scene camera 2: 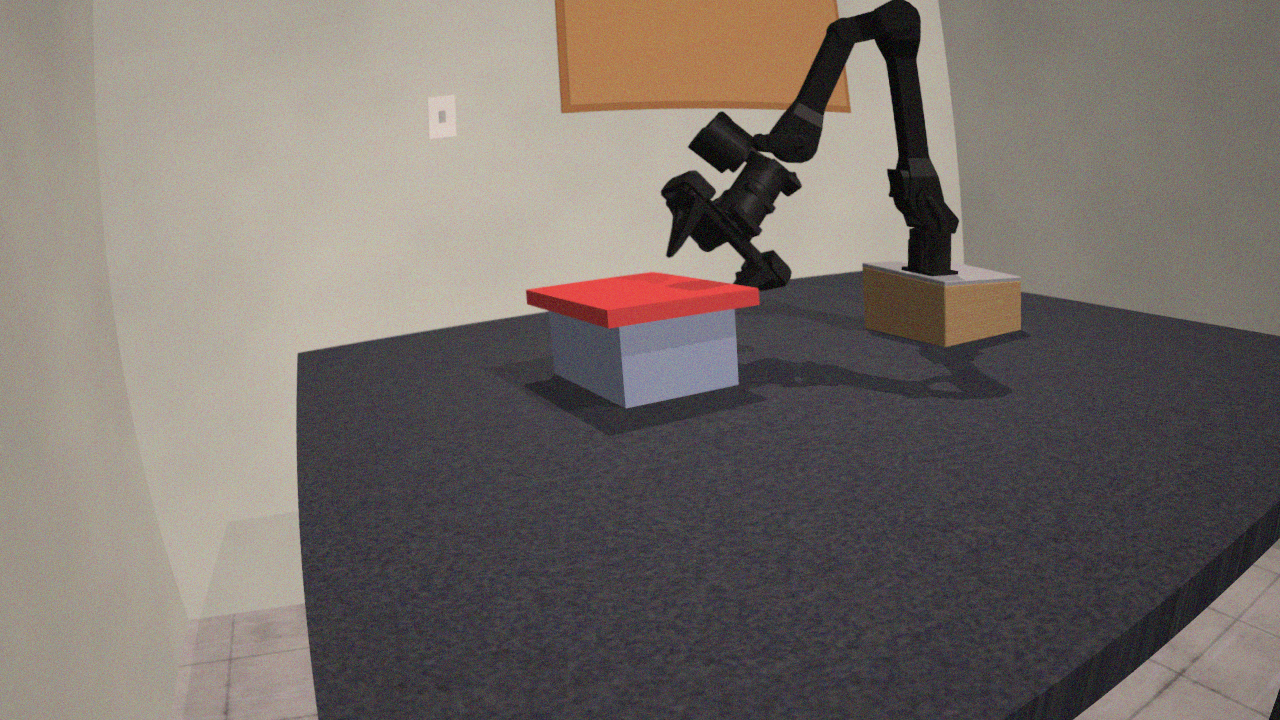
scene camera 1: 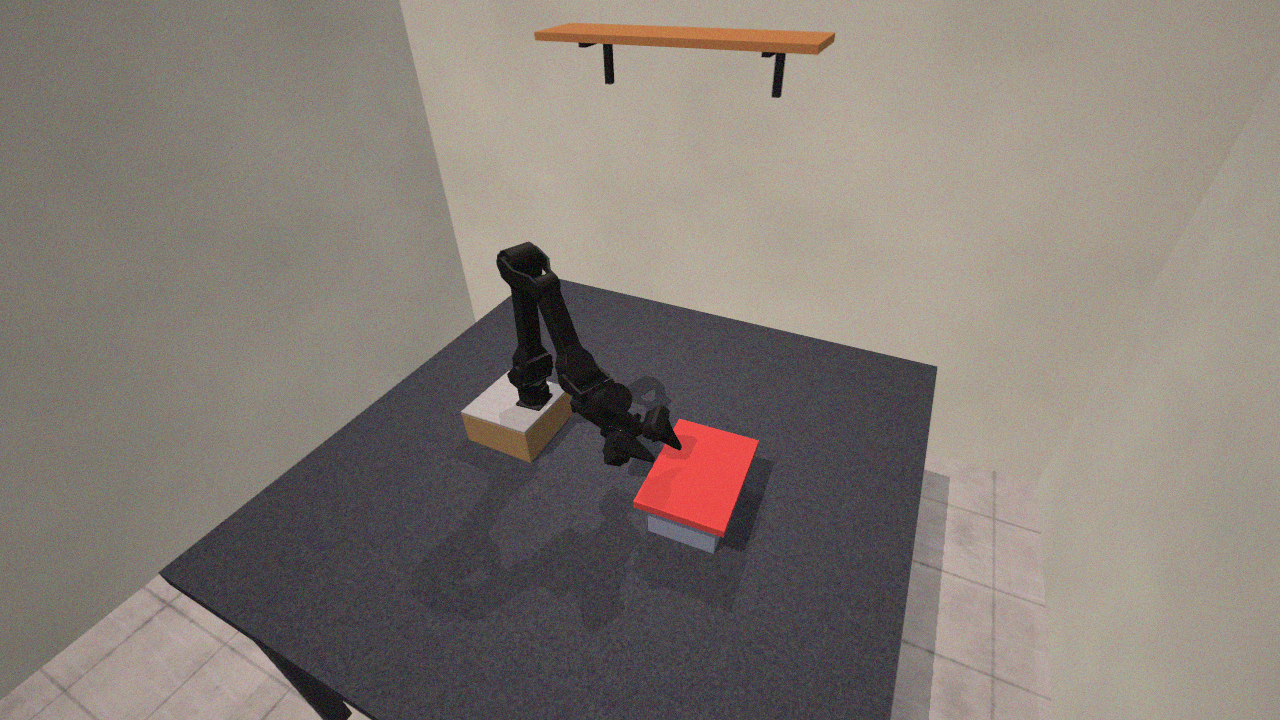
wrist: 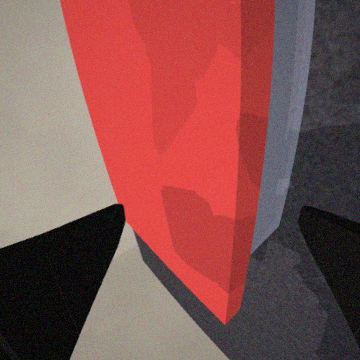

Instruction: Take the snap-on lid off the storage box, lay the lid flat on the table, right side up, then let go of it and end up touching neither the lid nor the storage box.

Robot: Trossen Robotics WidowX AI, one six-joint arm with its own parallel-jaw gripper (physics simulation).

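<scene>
The red lid [scene camera 1: 707, 488] [scene camera 2: 617, 291] [wrist: 200, 150] sits flat and level on top of the blue-grey storage box [scene camera 1: 682, 530] [scene camera 2: 680, 362] [wrist: 282, 100], overhanging its walls. The box stands on the dark table [scene camera 1: 805, 626] [scene camera 2: 805, 537]. My gripper [scene camera 1: 666, 454] [scene camera 2: 704, 270] [wrist: 212, 213] is open and empty, tilted at the lid edge nearest the arm's base. One finger is above the lid's top; the other is lower, outside that edge, its tip hidden behind the lid in scene camera 2. In the wrist view, a lid corner shows between the fingertips. Contact cannot be told.
The arm's base stands on a wooden block with a pale top [scene camera 1: 494, 434] [scene camera 2: 904, 307], on the side of the box where my gripper is. A wooden shelf [scene camera 1: 684, 36] hangs high on the wall. A brown board [scene camera 2: 698, 53] and a switch plate [scene camera 2: 442, 116] are on a wall.
</scene>
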